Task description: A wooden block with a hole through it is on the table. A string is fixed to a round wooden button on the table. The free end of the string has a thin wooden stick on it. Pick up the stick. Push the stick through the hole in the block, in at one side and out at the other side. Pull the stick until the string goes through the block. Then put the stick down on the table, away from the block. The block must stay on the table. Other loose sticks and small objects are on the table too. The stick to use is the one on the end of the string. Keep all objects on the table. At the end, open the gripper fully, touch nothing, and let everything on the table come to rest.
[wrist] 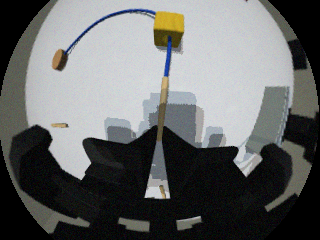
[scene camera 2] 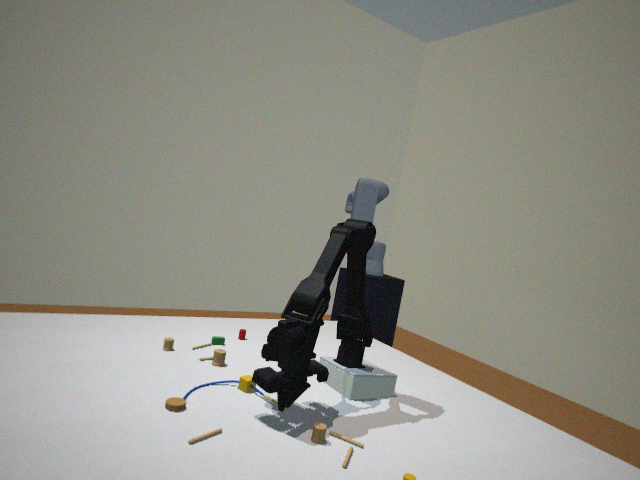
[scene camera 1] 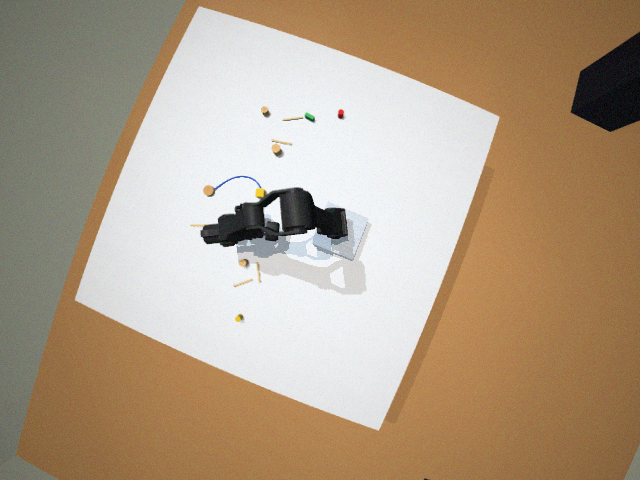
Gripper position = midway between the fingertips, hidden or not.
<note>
In view: my gripper (scene camera 2: 282, 410) and a yellow cube (wrist: 165, 25).
My gripper is seen too in the wrist view (wrist: 159, 128).
</note>
